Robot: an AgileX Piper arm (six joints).
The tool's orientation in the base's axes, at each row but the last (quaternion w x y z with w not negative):
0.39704 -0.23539 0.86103 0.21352
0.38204 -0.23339 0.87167 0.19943
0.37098 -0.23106 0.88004 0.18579
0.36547 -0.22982 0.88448 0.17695
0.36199 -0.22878 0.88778 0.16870
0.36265 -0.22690 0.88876 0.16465
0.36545 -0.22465 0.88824 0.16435
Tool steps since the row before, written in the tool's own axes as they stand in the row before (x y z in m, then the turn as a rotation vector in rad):
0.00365 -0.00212 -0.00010 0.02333 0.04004 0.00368
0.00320 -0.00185 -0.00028 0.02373 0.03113 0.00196
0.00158 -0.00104 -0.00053 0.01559 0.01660 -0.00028
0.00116 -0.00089 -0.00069 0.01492 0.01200 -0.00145
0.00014 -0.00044 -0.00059 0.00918 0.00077 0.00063
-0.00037 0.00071 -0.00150 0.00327 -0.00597 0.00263
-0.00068 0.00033 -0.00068 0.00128 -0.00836 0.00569
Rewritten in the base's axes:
-0.00093 -0.00261 -0.00319 -0.03426 0.02849 -0.01324
-0.00104 -0.00246 -0.00257 -0.03050 0.02025 -0.01397
-0.00071 -0.00155 -0.00098 -0.01883 0.00935 -0.00875
-0.00064 -0.00139 -0.00051 -0.01661 0.00515 -0.00815
-0.00019 -0.00068 0.00024 -0.00586 -0.00167 -0.00693
-0.00099 0.00002 0.00138 0.00255 -0.00476 -0.00491
-0.00013 0.00016 0.00100 0.00681 -0.00483 -0.00586

